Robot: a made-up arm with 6 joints.
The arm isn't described. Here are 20 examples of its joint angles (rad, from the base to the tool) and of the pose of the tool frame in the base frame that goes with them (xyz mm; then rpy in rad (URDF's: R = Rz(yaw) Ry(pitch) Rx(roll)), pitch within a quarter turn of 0, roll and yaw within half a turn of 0).
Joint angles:
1: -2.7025 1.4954 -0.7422 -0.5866 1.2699 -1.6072
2: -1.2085 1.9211 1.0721 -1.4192 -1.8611 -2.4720
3: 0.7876 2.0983 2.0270 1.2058 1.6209 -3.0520
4: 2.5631 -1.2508 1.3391 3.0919 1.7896 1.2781
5: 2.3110 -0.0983 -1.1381 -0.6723 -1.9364 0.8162
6: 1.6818 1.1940 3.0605 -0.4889 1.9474 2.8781
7: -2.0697 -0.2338 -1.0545 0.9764 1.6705 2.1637
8: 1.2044 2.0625 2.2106 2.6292 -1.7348 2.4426
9: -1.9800 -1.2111 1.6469 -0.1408 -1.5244 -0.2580
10: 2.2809 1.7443 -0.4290 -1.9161 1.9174 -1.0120
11: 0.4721 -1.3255 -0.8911 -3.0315 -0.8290 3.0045
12: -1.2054 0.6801 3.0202 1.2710 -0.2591 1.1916
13: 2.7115 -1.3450 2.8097 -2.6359 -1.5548 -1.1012
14: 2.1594 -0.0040 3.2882 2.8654 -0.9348 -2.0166
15: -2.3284 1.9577 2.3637 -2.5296 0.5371 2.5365
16: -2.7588 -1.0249 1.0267 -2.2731 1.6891 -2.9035
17: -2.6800 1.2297 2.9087 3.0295 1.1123 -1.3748
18: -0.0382 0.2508 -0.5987 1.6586 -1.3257 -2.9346
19: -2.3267 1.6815 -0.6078 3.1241 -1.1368 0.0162
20: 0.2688 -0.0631 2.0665 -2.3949 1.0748 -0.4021
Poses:
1: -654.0 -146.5 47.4 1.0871 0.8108 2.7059
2: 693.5 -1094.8 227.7 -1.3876 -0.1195 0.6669
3: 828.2 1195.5 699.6 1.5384 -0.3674 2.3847
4: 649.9 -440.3 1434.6 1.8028 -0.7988 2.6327
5: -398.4 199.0 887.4 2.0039 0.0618 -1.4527
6: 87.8 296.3 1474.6 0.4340 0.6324 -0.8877
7: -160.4 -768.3 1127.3 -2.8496 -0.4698 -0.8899
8: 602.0 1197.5 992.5 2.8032 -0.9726 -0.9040
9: 410.7 850.2 1345.9 -0.2618 -1.2961 -1.4369
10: -171.5 572.9 205.6 0.3677 -0.4783 0.6314
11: 247.6 151.4 1628.8 -0.1848 -1.2503 0.7321
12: -105.1 86.4 1873.5 0.4010 -0.8436 2.3133
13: 293.5 -281.2 175.4 -1.7445 0.4967 -2.9882
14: 347.6 -412.0 943.9 2.5620 1.0243 -0.5464
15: -1172.7 -1122.1 966.1 0.0484 0.0454 -2.6271
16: 420.1 393.9 1710.5 0.1299 -0.1932 2.6418
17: -728.3 -393.1 1815.0 -1.7811 -0.5660 -2.5609
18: 985.9 -303.6 949.7 0.5180 0.1264 -1.3811
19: -422.4 -441.7 -99.7 3.0971 1.1523 -2.3658
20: -140.1 -209.0 2115.7 -2.1685 -0.8416 -0.8433
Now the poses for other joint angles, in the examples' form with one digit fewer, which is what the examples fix.
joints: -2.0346 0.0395 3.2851 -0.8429 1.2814 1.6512
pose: 25 491 1026 2.941 0.726 2.383
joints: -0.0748 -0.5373 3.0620 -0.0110 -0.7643 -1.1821
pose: -870 67 994 -1.949 -0.307 3.059
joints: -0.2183 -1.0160 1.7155 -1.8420 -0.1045 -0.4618
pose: -1163 286 1374 -0.796 -0.380 2.815
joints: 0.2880 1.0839 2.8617 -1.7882 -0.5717 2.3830
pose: 361 258 1944 -2.723 -0.926 2.357
